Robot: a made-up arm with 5 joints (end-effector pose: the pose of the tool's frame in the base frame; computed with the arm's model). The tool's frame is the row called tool. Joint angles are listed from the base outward.
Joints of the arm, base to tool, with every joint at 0 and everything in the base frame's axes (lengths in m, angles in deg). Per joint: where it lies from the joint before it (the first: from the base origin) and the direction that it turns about. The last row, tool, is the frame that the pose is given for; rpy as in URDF.
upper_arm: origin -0.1 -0.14 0.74 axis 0 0 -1
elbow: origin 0.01 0.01 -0.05 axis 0 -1 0
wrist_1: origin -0.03 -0.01 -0.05 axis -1 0 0
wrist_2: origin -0.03 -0.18 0.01 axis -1 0 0
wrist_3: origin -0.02 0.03 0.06 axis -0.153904 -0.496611 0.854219
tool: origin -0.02 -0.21 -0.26 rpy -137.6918 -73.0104 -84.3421
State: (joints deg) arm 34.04 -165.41 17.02 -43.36 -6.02
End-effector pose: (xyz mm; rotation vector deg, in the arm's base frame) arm -168.1 -376.9 960.2 81.02 -31.24 -118.92
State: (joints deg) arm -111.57 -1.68 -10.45 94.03 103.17
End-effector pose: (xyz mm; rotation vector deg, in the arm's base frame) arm -55.0 148.5 520.7 43.77 -129.00 -33.77
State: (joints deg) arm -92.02 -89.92 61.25 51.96 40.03
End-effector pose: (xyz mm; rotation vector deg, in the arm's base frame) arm 41.3 187.8 583.2 17.57 -169.56 -4.74
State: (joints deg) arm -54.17 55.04 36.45 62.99 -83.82
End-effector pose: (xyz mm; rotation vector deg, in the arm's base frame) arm -12.2 -418.7 363.8 6.19 -114.65 104.47
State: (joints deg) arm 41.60 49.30 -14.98 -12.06 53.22
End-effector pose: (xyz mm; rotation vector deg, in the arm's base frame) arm -26.5 -511.4 653.2 27.92 -27.19 173.06
